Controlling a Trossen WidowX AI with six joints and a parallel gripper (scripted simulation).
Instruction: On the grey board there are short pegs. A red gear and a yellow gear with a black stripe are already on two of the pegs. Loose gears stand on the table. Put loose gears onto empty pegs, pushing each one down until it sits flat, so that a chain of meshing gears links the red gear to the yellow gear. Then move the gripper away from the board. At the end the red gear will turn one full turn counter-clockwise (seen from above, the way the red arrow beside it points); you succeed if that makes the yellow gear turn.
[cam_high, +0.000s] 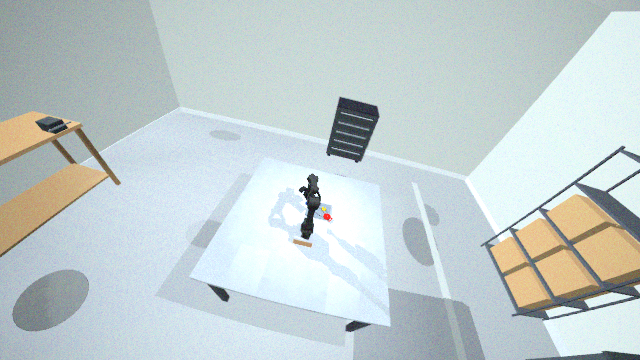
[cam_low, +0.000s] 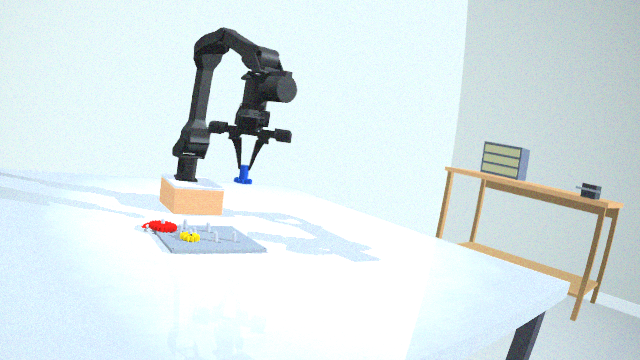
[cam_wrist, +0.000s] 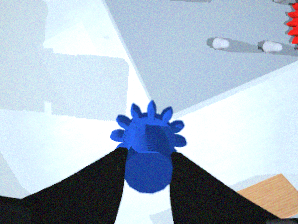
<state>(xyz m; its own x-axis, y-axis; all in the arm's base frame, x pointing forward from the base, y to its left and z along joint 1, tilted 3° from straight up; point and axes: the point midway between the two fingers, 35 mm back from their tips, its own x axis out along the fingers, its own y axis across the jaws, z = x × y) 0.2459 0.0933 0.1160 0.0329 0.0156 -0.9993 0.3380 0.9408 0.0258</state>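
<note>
My gripper tip is now 130 mm to the left of the yellow gear, 130 mm above it and 100 mm short of it. Round my gripper tip: grey board 140 mm below, 90 mm to the right, 70 mm ahead; red gear 180 mm to the right, 130 mm below, 30 mm ahead; blue gear 10 mm below.
</note>
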